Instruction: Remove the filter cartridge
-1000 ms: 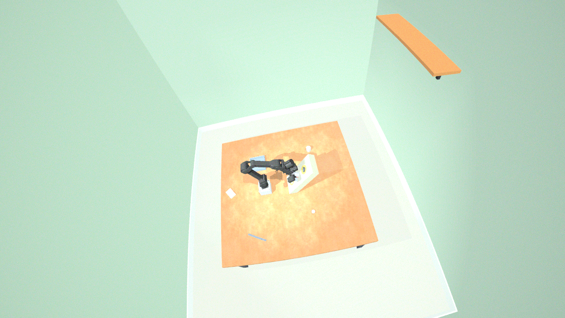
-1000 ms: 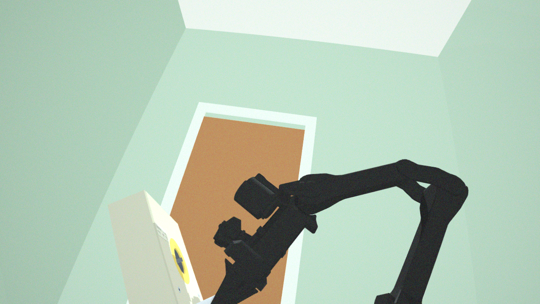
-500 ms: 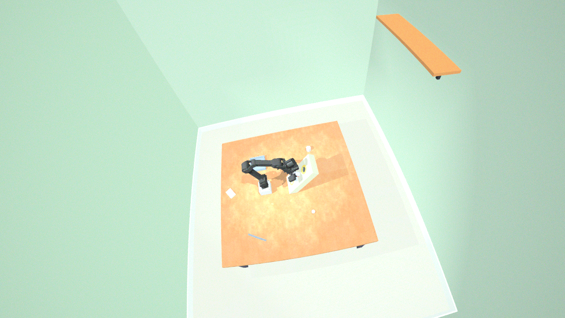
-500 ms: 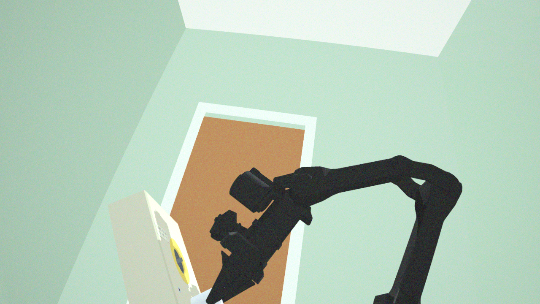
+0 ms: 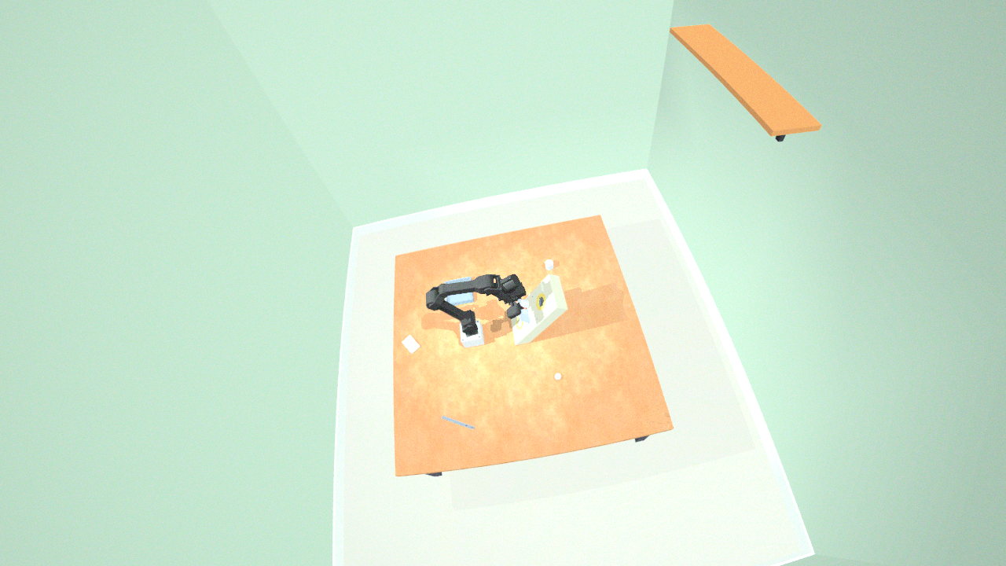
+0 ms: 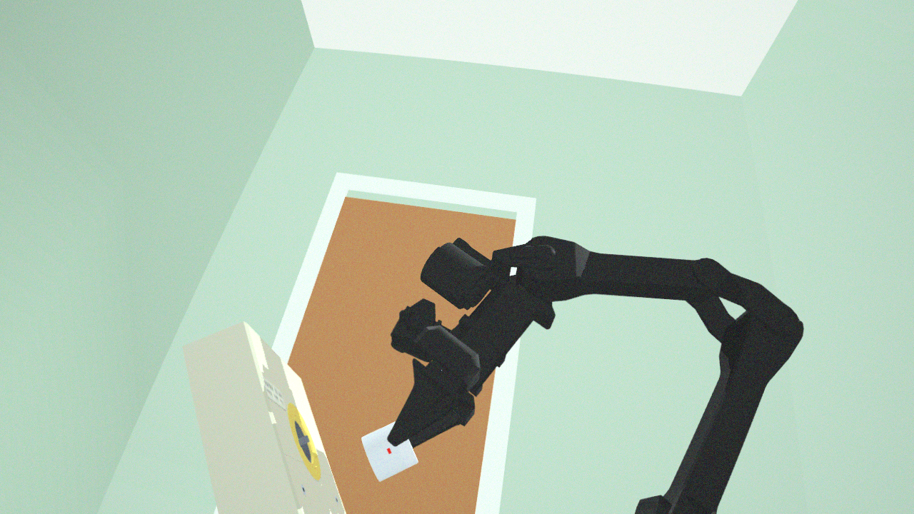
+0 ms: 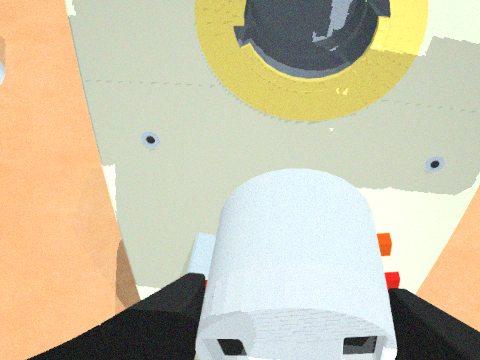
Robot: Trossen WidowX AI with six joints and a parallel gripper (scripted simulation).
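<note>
Right now my gripper tip is 60 mm short of the cream service panel, 10 mm to the left of it and 90 mm above it. From my gripper tip the other things lie so: round filter cartridge (right at my gripper tip); white square pad (610 mm behind, 110 mm to the left, 240 mm below).
</note>
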